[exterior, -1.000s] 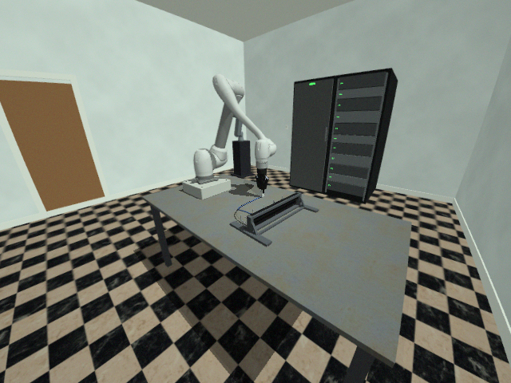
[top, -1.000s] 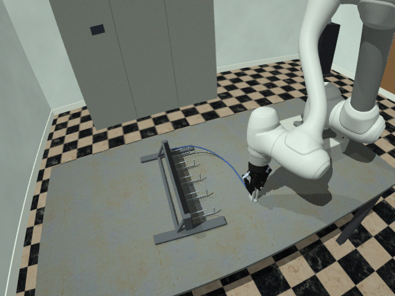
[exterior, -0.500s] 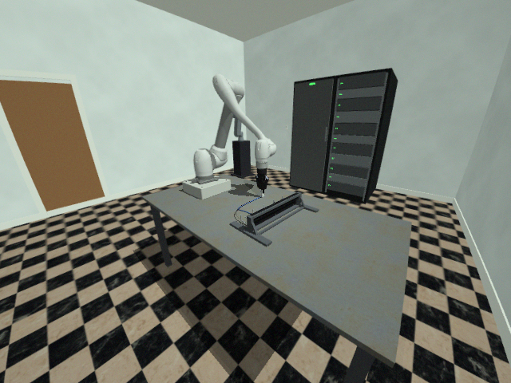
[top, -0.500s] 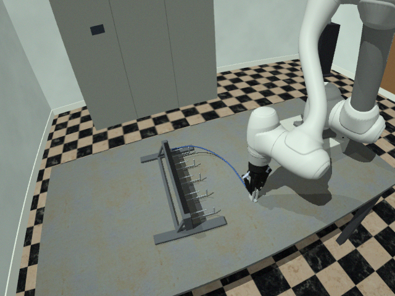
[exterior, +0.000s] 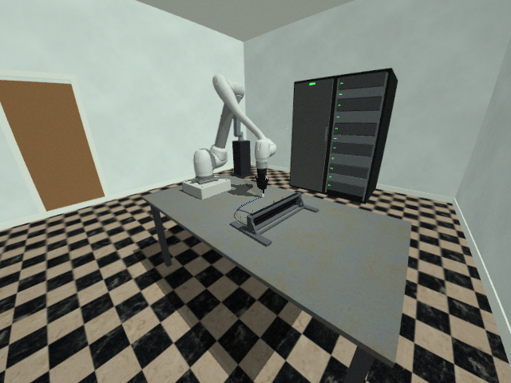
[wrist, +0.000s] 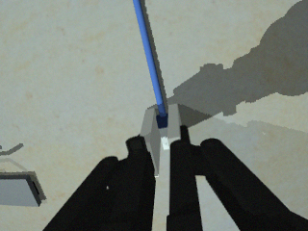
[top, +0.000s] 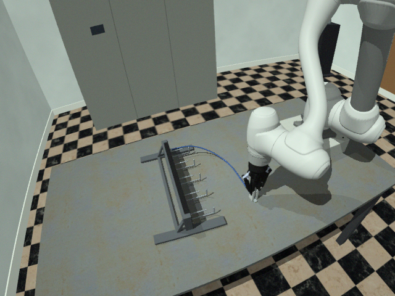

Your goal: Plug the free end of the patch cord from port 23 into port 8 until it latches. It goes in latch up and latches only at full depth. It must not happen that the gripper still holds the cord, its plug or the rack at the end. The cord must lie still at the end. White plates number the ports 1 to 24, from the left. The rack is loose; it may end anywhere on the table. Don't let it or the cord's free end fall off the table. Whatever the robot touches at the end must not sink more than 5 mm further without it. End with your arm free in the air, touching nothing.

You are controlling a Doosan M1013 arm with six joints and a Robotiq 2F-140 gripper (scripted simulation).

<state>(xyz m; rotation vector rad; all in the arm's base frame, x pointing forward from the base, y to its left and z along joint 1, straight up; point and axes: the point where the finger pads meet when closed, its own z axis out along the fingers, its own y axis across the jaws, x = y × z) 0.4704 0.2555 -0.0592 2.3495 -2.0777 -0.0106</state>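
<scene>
Now: hand 30 mm above the free-end plug and 10 mm to the right of it.
</scene>
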